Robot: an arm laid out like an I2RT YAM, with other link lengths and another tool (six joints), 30 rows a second.
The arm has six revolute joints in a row. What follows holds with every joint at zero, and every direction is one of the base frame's. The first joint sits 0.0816 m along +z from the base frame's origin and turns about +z. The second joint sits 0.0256 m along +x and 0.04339 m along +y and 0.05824 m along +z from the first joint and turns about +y. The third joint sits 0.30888 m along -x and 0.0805 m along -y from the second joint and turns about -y. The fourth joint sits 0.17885 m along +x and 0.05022 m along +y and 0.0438 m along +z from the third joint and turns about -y. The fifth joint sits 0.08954 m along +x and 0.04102 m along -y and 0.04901 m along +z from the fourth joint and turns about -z. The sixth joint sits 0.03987 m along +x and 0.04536 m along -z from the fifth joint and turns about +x. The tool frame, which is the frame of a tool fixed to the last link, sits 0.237 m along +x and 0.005 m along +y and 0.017 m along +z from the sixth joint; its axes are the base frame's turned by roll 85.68, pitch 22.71 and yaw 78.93 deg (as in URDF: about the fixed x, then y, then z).
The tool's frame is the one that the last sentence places.
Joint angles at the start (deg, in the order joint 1, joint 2, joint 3, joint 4, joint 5, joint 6):
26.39 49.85 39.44 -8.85 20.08 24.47
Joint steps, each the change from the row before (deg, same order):
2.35 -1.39 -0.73 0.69 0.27 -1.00
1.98 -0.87 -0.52 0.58 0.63 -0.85
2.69 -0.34 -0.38 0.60 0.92 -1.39
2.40 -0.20 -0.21 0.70 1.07 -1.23
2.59 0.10 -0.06 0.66 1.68 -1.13
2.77 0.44 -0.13 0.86 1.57 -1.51
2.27 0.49 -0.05 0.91 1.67 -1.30
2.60 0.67 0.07 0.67 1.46 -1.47
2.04 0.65 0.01 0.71 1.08 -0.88
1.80 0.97 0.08 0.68 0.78 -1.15
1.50 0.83 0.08 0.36 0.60 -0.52
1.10 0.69 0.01 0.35 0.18 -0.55
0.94 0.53 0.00 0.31 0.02 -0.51
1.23 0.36 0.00 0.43 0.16 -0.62
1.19 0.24 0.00 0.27 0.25 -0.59
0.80 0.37 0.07 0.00 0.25 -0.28
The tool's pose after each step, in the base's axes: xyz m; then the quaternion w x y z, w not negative. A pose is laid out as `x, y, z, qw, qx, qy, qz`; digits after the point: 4 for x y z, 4 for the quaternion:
0.3610, 0.0540, 0.2970, 0.4710, 0.5330, 0.5907, 0.3811
0.3575, 0.0626, 0.3008, 0.4731, 0.5191, 0.5956, 0.3898
0.3546, 0.0751, 0.3032, 0.4756, 0.4996, 0.6061, 0.3960
0.3524, 0.0853, 0.3070, 0.4793, 0.4830, 0.6128, 0.4018
0.3510, 0.0944, 0.3107, 0.4844, 0.4684, 0.6182, 0.4047
0.3497, 0.1059, 0.3130, 0.4895, 0.4501, 0.6266, 0.4064
0.3493, 0.1141, 0.3160, 0.4959, 0.4362, 0.6311, 0.4068
0.3478, 0.1256, 0.3177, 0.5003, 0.4185, 0.6394, 0.4071
0.3466, 0.1354, 0.3189, 0.5023, 0.4059, 0.6449, 0.4087
0.3458, 0.1460, 0.3187, 0.5043, 0.3914, 0.6528, 0.4079
0.3447, 0.1548, 0.3172, 0.5038, 0.3815, 0.6592, 0.4075
0.3435, 0.1628, 0.3156, 0.5027, 0.3719, 0.6655, 0.4075
0.3419, 0.1700, 0.3144, 0.5014, 0.3629, 0.6709, 0.4084
0.3394, 0.1781, 0.3149, 0.5004, 0.3524, 0.6753, 0.4115
0.3366, 0.1850, 0.3152, 0.4998, 0.3426, 0.6793, 0.4139
0.3351, 0.1897, 0.3139, 0.4992, 0.3365, 0.6832, 0.4134

